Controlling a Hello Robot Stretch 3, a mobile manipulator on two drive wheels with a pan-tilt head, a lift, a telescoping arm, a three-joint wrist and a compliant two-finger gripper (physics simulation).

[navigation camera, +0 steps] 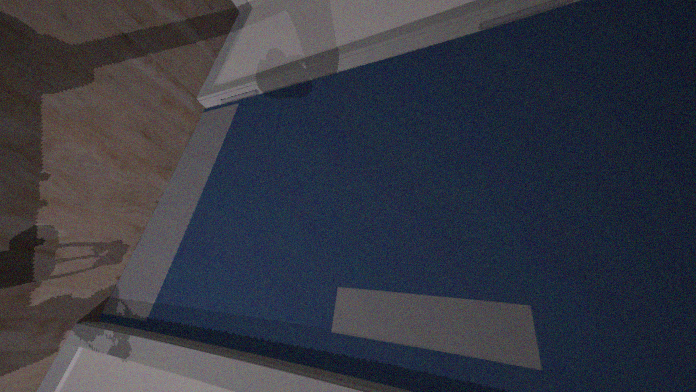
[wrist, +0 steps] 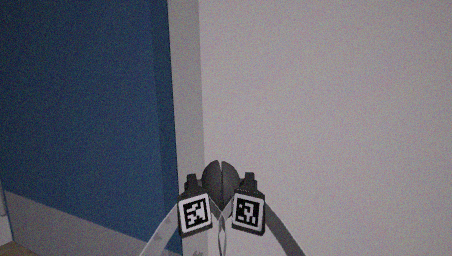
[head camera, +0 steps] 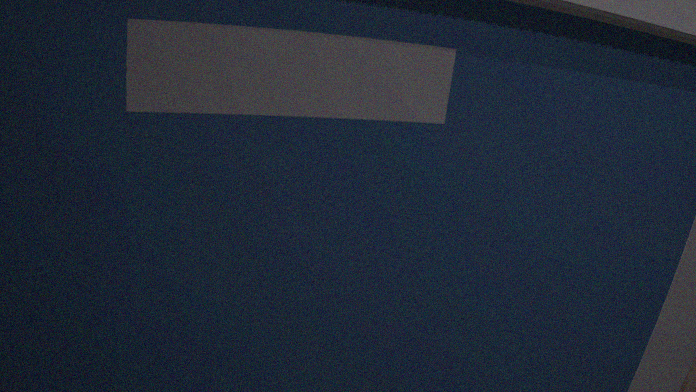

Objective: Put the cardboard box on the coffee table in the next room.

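My gripper (wrist: 219, 178) shows in the wrist view at the lower middle, in front of a pale wall and a door frame. Its two dark rounded fingertips meet, and no object shows between them. The cardboard box and the coffee table do not show in these views.
A blue door (head camera: 350, 225) (navigation camera: 400, 175) (wrist: 80, 100) fills much of the views, with a grey plate (head camera: 290, 72) (navigation camera: 435, 325) and a grey bottom strip (navigation camera: 185, 200) (wrist: 65, 225). A light door frame (wrist: 188, 100) stands beside a pale wall (wrist: 325, 100). Wooden floor (navigation camera: 115, 150) lies at the door's foot.
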